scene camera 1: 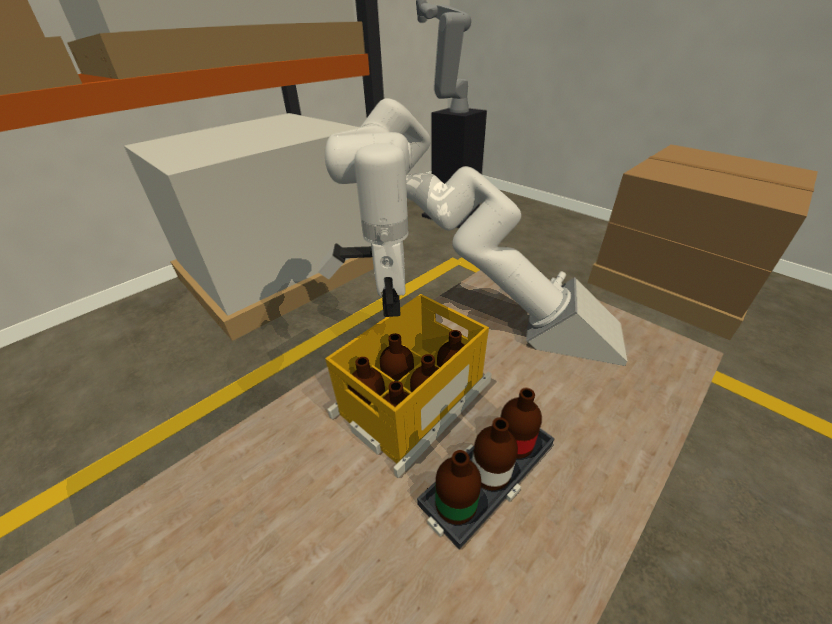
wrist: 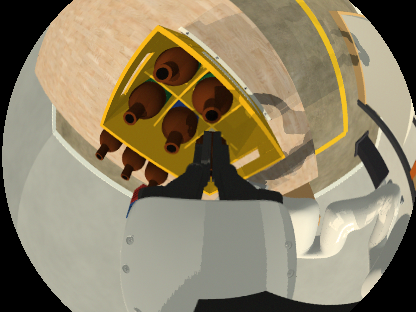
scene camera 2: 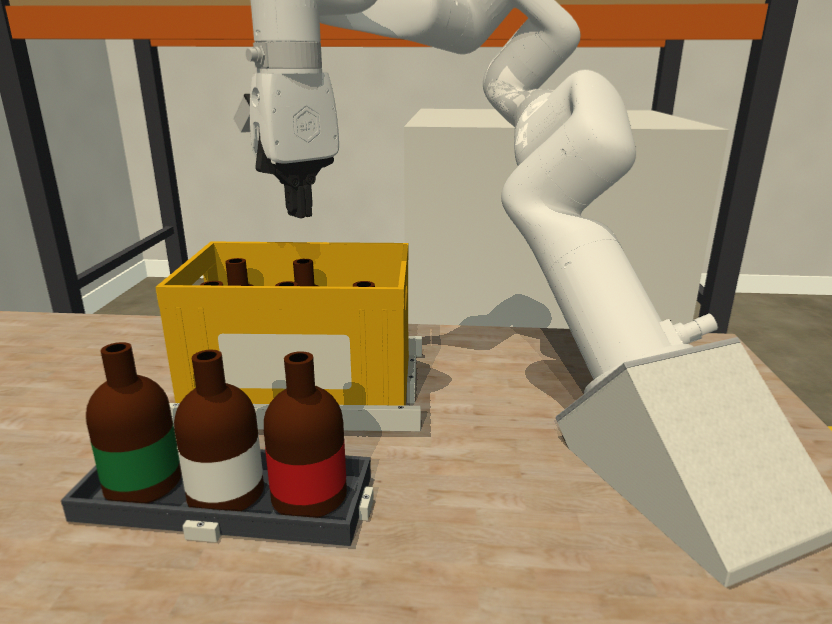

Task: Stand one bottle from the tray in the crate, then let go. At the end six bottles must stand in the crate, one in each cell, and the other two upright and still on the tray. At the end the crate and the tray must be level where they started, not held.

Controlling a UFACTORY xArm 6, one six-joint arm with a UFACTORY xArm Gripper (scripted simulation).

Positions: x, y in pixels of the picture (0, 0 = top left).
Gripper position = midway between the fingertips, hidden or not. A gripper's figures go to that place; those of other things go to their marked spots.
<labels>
The gripper [scene camera 1: 392, 314]: 71 cm from the lens. A yellow crate [scene camera 1: 398, 429] is 66 cm from the lens.
</labels>
